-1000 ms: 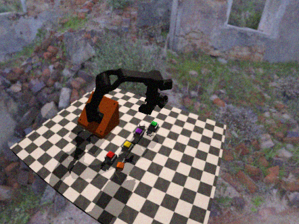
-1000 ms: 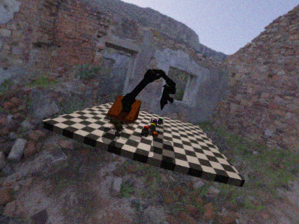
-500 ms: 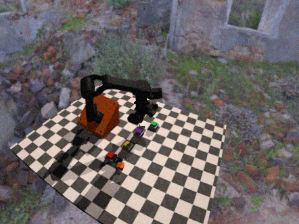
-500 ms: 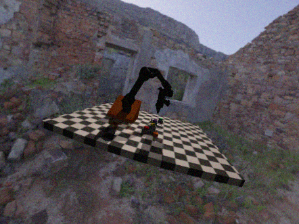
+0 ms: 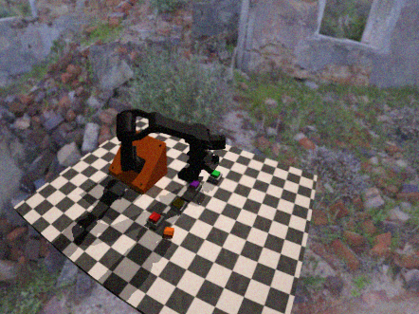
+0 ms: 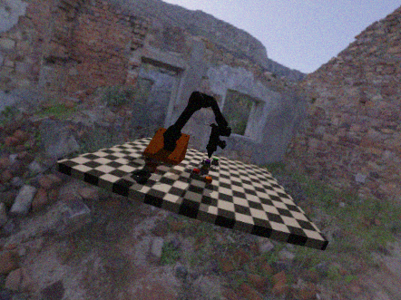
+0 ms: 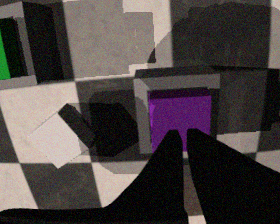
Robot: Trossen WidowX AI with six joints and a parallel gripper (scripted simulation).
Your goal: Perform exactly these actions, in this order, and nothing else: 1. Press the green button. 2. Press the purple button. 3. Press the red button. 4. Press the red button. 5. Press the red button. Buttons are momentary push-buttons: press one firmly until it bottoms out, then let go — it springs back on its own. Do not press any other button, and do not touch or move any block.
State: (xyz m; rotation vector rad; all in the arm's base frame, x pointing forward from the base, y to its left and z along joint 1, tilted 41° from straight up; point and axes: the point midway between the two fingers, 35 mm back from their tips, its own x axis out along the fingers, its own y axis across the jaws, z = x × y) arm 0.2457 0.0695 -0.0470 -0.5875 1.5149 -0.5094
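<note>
Right now my gripper tip is 2 cm above the purple button cap. Also, from my gripper tip: green button cap: 4 cm ahead, 11 cm to the left, 2 cm below; red button cap: 3 cm behind, 23 cm to the right, 2 cm below; yellow button cap: 12 cm to the right, 2 cm below.
</note>
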